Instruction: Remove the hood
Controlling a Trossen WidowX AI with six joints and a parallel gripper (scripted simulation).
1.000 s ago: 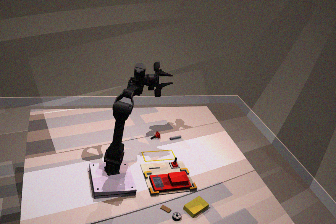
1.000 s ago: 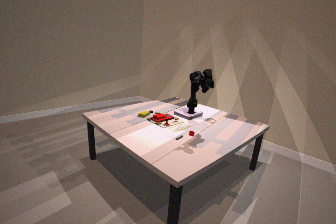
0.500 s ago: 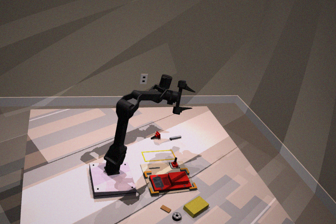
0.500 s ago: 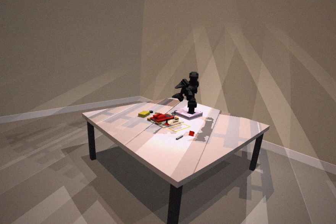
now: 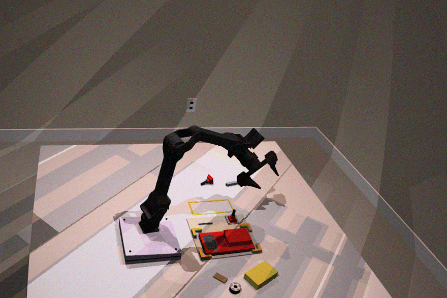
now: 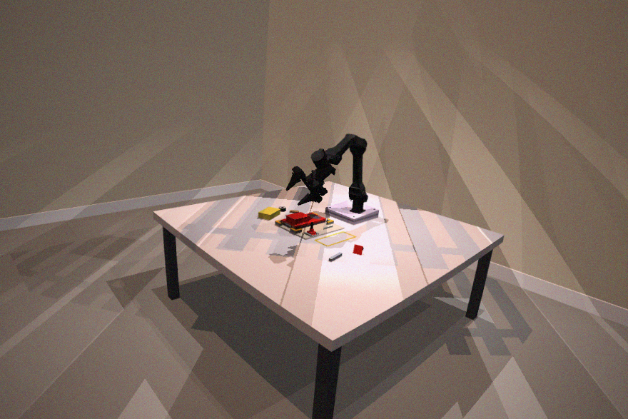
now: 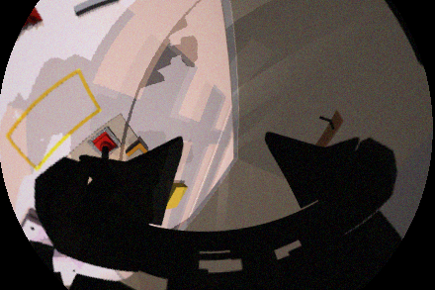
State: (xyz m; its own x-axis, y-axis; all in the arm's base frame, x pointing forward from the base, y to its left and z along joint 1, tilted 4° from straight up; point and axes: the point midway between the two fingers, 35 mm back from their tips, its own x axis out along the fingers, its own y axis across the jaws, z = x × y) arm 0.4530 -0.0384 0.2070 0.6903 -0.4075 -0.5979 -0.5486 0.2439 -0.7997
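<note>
My gripper tip is now 18 cm past the hood, 10 cm to the left of it and 16 cm above it. The rest, counted from my gripper tip: grey bar: 1 cm ahead, 24 cm to the left, 19 cm below; yellow block: 18 cm behind, 29 cm to the right, 18 cm below; brown chip: 32 cm behind, 24 cm to the right, 19 cm below.
</note>
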